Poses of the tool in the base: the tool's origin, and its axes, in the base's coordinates. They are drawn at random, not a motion.
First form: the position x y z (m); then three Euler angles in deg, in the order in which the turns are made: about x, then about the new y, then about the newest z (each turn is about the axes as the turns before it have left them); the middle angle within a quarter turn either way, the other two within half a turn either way.
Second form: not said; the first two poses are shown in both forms.
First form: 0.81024 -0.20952 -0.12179 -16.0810 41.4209 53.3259
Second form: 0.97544 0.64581 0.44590 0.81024 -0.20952 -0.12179
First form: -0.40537 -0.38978 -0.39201 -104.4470 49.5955 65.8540
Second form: -1.10640 0.93726 -1.84747 -0.40537 -0.38978 -0.39201
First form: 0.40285 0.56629 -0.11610 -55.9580 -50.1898 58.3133
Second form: 1.17757 0.49977 -1.15014 0.40285 0.56629 -0.11610
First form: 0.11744 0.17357 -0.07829 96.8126 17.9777 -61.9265
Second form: 0.50745 1.03309 1.79292 0.11744 0.17357 -0.07829
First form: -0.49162 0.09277 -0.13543 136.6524 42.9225 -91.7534
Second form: 1.60223 0.77716 2.41427 -0.49162 0.09277 -0.13543
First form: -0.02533 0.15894 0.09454 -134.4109 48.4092 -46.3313
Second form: 0.29104 -1.07188 -2.89961 -0.02533 0.15894 0.09454
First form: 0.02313 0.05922 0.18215 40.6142 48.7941 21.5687
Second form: 0.87562 0.29613 1.02062 0.02313 0.05922 0.18215
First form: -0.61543 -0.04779 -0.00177 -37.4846 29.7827 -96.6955
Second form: -1.70441 -0.70805 -0.43557 -0.61543 -0.04779 -0.00177
